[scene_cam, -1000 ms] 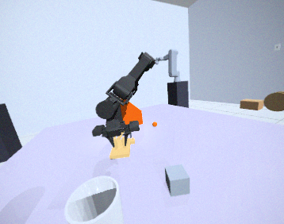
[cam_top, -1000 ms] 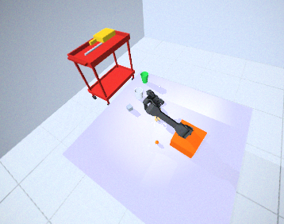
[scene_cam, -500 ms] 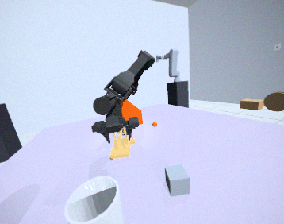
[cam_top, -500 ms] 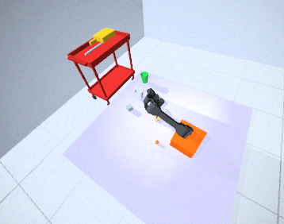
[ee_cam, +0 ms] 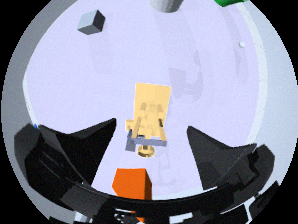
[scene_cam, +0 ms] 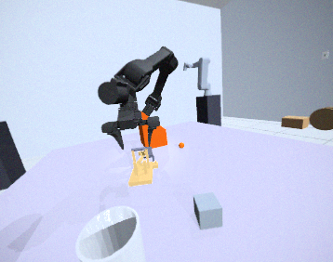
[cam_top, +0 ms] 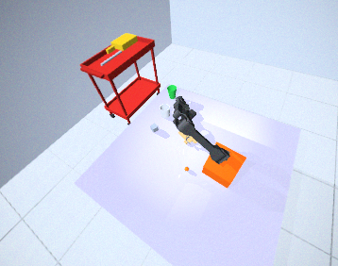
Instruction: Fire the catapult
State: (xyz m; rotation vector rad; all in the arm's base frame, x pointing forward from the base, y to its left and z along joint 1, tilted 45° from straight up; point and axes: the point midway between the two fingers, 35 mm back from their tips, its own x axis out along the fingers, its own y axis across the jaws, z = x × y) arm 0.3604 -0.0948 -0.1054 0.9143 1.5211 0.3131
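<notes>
The orange ball lies 17 cm behind my gripper tip, 28 cm to the left of it and 11 cm below it. The rest, counted from my gripper tip: wooden catapult (6 cm behind, 4 cm to the left, 7 cm below); then grey cube (25 cm ahead, 9 cm to the left, 10 cm below); then white mug (26 cm ahead, 10 cm to the right, 10 cm below).
</notes>
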